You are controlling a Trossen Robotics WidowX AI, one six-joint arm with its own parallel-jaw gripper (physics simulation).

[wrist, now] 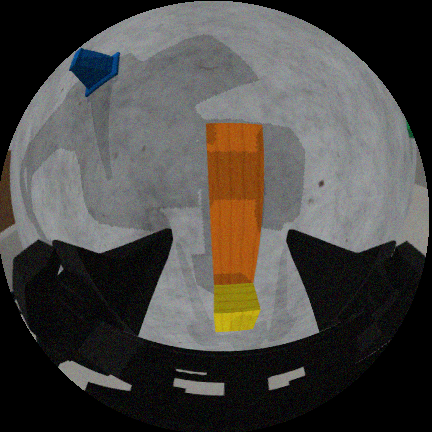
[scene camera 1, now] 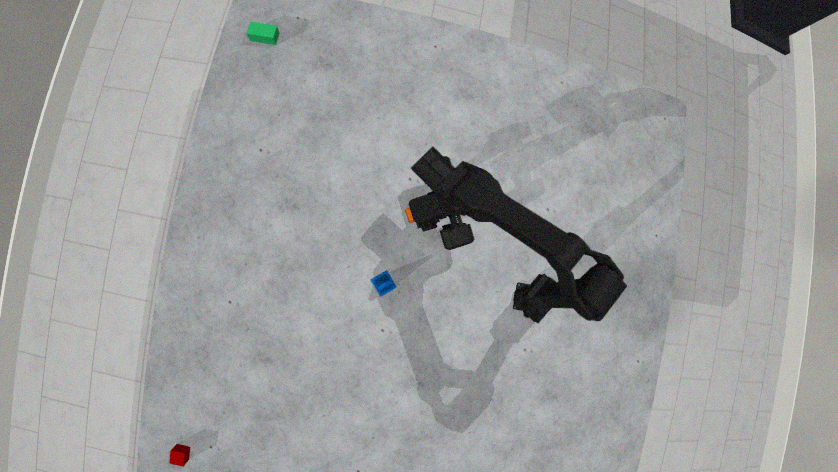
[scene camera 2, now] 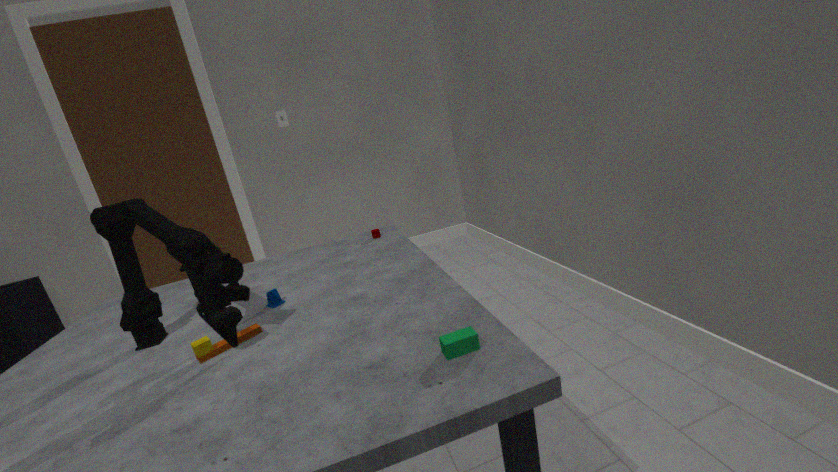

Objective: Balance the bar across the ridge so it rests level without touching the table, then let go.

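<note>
The orange bar lies flat on the table. A yellow block sits on one end of it. In the scene camera 1 view the arm hides most of the bar. My gripper is open and points down at the bar, with one finger on each side of it in the wrist view and nothing held. Its fingertips are low, near the middle of the bar. The small blue ridge stands on the table, apart from the bar, with nothing on it.
A green block lies near a table corner. A small red cube lies far off near another. A large dark object stands behind the arm's side of the table.
</note>
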